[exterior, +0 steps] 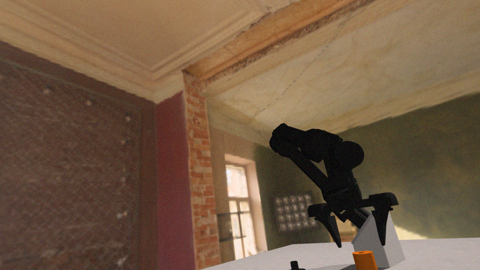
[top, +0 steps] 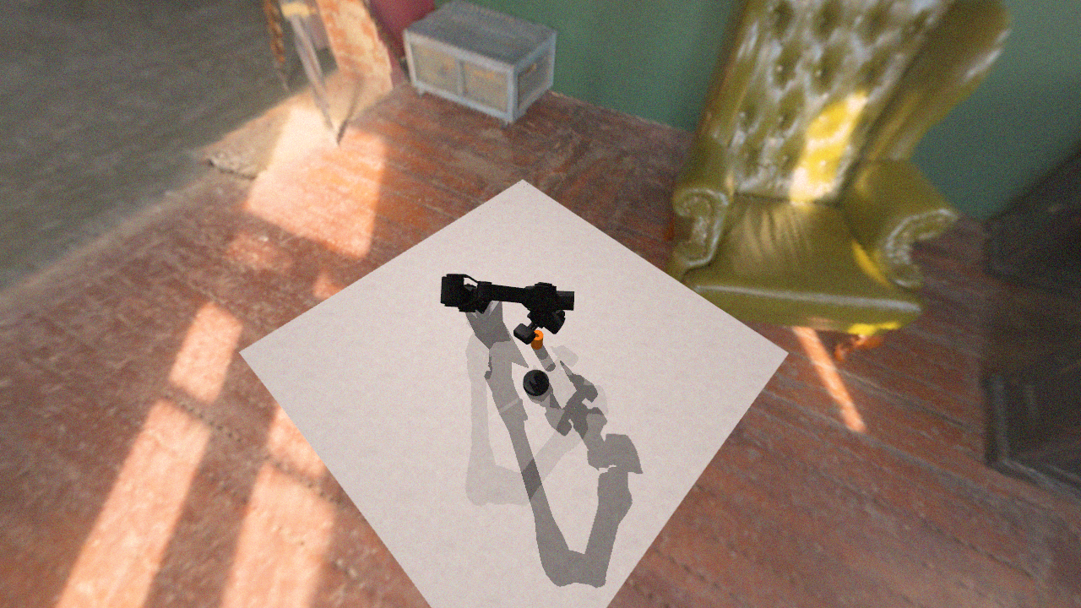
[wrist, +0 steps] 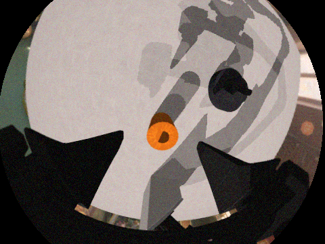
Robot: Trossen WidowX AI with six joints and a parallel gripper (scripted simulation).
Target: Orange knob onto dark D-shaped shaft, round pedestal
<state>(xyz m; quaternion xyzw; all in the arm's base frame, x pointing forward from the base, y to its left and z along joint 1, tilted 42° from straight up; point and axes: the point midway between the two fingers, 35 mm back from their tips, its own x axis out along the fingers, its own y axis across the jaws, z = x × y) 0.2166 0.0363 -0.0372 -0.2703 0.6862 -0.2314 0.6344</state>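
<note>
The orange knob is 4 cm below my gripper tip. Also, from my gripper tip: D-shaped shaft (11 cm to the right, 10 cm ahead, 4 cm below).
</note>
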